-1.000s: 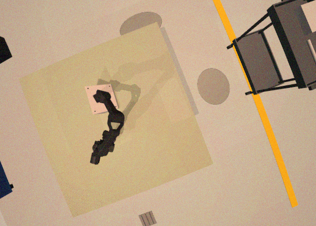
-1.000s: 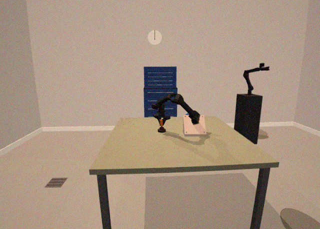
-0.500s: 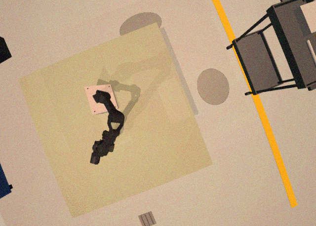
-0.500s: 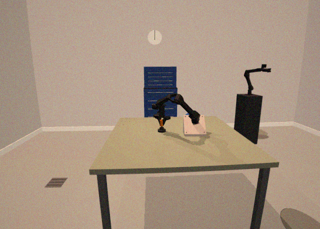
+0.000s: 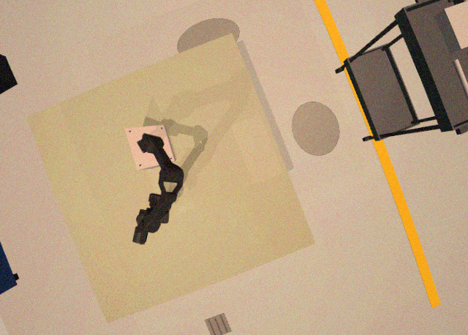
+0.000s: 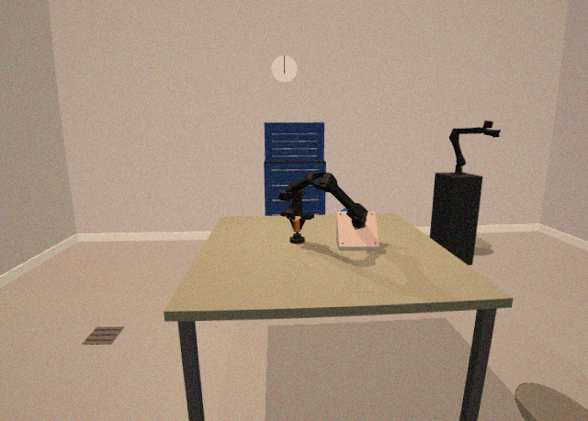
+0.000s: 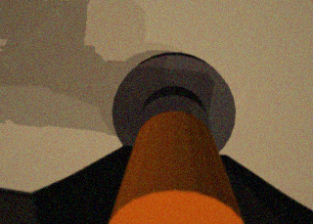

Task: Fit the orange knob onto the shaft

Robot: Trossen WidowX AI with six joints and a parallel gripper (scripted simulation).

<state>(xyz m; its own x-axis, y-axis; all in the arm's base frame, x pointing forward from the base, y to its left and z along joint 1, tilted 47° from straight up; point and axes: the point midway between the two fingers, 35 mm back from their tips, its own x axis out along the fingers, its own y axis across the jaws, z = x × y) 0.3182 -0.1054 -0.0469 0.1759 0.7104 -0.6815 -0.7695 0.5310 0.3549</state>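
Now: the round dark pedestal 4 cm below my gripper tip. Also, from my gripper tip: orange knob 2 cm above.
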